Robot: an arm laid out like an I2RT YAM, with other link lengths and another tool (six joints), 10 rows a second.
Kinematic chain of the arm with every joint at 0, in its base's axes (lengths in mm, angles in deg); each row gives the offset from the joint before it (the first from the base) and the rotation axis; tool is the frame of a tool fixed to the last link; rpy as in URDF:
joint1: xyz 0 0 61.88 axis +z
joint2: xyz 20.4 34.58 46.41 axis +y
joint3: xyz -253.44 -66.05 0 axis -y
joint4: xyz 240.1 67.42 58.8 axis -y
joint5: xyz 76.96 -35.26 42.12 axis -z
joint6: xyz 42.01 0 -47.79 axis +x
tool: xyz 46 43 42 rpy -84.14 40.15 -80.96
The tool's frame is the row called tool.
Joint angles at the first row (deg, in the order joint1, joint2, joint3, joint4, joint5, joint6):
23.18 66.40 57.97 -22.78 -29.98 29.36
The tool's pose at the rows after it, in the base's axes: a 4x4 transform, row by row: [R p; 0 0 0 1], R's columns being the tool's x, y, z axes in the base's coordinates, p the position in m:
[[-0.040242 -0.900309 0.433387 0.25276], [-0.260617 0.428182 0.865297 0.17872], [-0.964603 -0.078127 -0.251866 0.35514], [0 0 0 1]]
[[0.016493 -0.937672 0.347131 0.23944], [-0.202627 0.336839 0.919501 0.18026], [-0.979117 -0.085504 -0.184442 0.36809], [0 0 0 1]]
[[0.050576 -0.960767 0.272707 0.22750], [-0.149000 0.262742 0.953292 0.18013], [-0.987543 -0.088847 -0.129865 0.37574], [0 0 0 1]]
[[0.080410 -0.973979 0.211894 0.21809], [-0.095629 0.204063 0.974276 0.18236], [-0.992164 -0.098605 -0.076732 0.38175], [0 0 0 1]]
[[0.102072 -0.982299 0.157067 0.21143], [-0.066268 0.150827 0.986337 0.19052], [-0.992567 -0.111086 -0.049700 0.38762], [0 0 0 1]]
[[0.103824 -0.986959 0.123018 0.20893], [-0.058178 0.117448 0.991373 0.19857], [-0.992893 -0.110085 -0.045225 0.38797], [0 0 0 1]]
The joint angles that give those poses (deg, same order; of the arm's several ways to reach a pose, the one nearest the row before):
22.42 64.86 59.01 -21.45 -37.08 27.40
22.41 63.86 59.07 -19.73 -43.58 26.90
22.50 62.66 58.22 -17.61 -48.76 27.29
23.37 61.82 56.96 -13.72 -52.19 28.85
25.40 62.32 57.37 -11.57 -53.64 29.60
27.13 63.25 57.74 -10.68 -53.94 29.88

